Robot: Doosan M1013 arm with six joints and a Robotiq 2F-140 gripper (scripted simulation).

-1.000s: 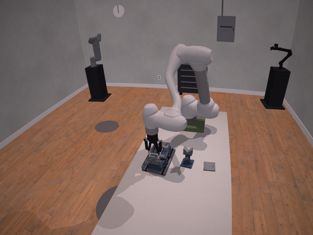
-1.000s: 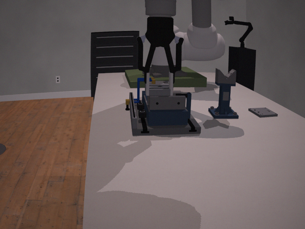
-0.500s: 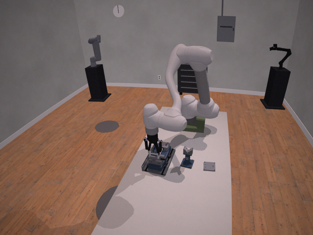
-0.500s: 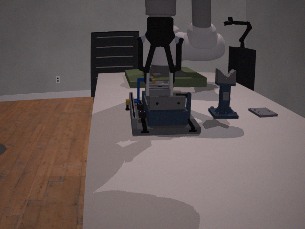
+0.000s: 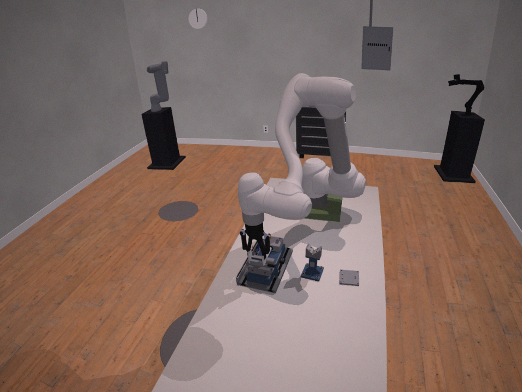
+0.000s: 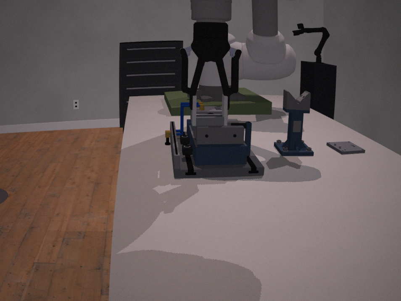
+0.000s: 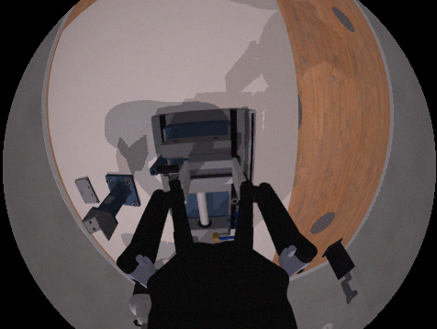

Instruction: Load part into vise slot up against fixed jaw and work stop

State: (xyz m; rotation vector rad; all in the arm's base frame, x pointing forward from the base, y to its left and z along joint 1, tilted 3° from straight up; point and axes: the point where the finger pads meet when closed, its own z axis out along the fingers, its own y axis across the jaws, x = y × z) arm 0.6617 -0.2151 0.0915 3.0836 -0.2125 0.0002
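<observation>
My gripper is now 2 cm above the grey part. The rest, counted from my hand: vise: 7 cm behind, 3 cm to the left, 8 cm below.
</observation>
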